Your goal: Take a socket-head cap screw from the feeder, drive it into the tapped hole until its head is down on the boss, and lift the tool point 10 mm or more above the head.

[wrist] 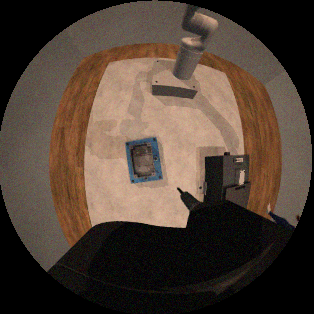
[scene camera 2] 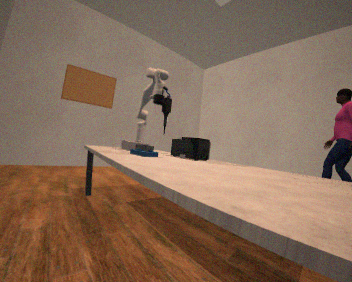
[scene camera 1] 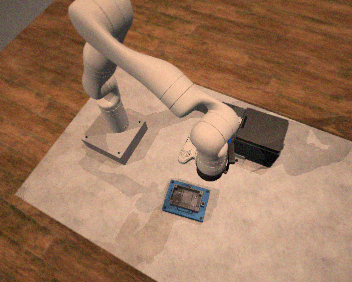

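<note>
My screwdriver [scene camera 2: 164, 133] [wrist: 179, 189] points down, its tip high above the table. In the wrist view the tip appears between the blue fixture and the feeder; in scene camera 1 the arm hides it. The tip is too small and grainy to tell whether a screw is on it. The black feeder [scene camera 1: 262, 131] [scene camera 2: 190, 149] [wrist: 215, 172] stands on the table, with a pale screw outlet on its top. The blue fixture [scene camera 1: 170, 212] [scene camera 2: 144, 153] [wrist: 159, 173] lies flat and bears a grey open housing [scene camera 1: 186, 198] [wrist: 143, 160]. The tapped hole and its boss cannot be made out.
The arm's grey base block [scene camera 1: 120, 143] [scene camera 2: 137, 145] [wrist: 173, 91] stands on the table [scene camera 1: 65, 175] [scene camera 2: 225, 185] [wrist: 107, 205]. A person in a pink top [scene camera 2: 343, 122] stands beyond the table. An orange-brown board [scene camera 2: 89, 86] hangs on the wall.
</note>
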